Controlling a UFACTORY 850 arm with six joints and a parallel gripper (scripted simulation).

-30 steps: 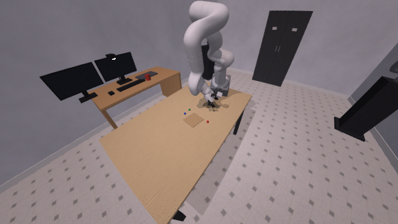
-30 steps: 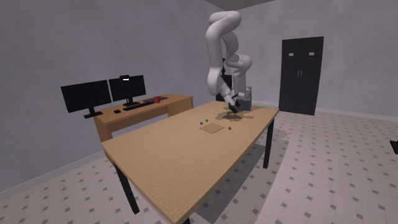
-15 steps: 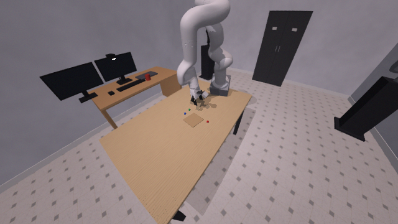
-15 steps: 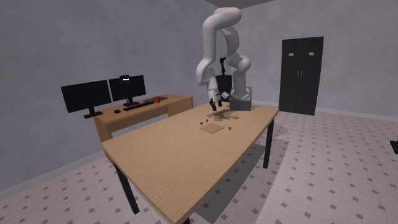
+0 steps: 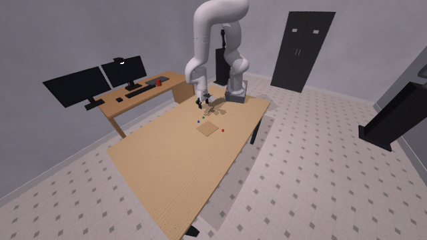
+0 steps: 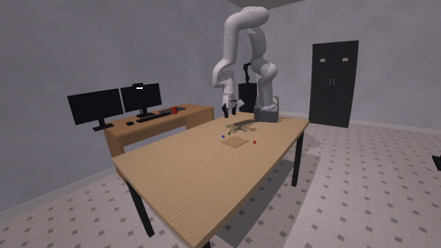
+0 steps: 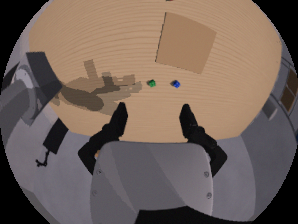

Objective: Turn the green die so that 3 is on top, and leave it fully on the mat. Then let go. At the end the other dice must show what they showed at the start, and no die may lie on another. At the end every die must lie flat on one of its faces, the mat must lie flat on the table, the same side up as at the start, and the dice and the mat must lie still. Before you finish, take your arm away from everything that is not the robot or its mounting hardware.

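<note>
Right now the green die is 15 cm below my hand and 3 cm to the right of it. The rest, counted from my hand: red die 23 cm to the left, 15 cm below; tan mat 16 cm below, 11 cm to the left, 6 cm ahead; blue die 15 cm below, 7 cm ahead, 1 cm to the right.
</note>
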